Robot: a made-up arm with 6 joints.
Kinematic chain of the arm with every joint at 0, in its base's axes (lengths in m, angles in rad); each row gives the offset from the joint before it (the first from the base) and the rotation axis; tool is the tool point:
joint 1: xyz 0 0 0.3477 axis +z
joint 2: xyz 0.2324 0 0 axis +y
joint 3: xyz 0 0 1.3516 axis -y
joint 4: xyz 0 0 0.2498 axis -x
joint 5: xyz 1.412 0 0 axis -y
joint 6: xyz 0.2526 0 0 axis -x
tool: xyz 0 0 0
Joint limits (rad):
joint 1: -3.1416..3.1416
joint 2: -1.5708..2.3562
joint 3: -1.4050..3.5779
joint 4: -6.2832..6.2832
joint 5: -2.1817..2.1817
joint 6: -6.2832..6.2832
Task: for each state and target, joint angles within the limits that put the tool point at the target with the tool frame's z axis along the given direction. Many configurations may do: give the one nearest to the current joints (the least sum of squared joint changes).
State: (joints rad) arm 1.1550 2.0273 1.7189 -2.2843 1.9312 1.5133
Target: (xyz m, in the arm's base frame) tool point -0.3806 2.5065 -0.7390 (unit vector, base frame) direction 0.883 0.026 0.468
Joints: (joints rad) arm 1.7519 2.2874 2.1040 -2.7921 2.0422 1.3252
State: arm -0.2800 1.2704 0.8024 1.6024 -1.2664 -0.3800
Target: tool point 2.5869 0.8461 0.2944 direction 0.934 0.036 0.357
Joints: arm 0.4023 1.1247 0.5464 1.1889 -1.6067 -1.0046
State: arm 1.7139 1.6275 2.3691 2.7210 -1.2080 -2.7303
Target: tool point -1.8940 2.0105 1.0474 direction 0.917 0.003 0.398
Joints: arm 2.3484 1.8907 2.4389 2.3561 -0.3469 -3.1286
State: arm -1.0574 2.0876 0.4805 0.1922 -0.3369 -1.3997
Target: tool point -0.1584 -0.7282 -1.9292 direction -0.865 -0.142 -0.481
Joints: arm -1.7587 2.1869 0.1848 0.1210 -0.6968 -1.0647
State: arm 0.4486 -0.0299 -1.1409 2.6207 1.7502 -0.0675
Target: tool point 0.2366 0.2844 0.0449 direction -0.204 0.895 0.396
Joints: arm 0.6235 0.7207 -1.4050 2.7194 1.1106 -0.9450
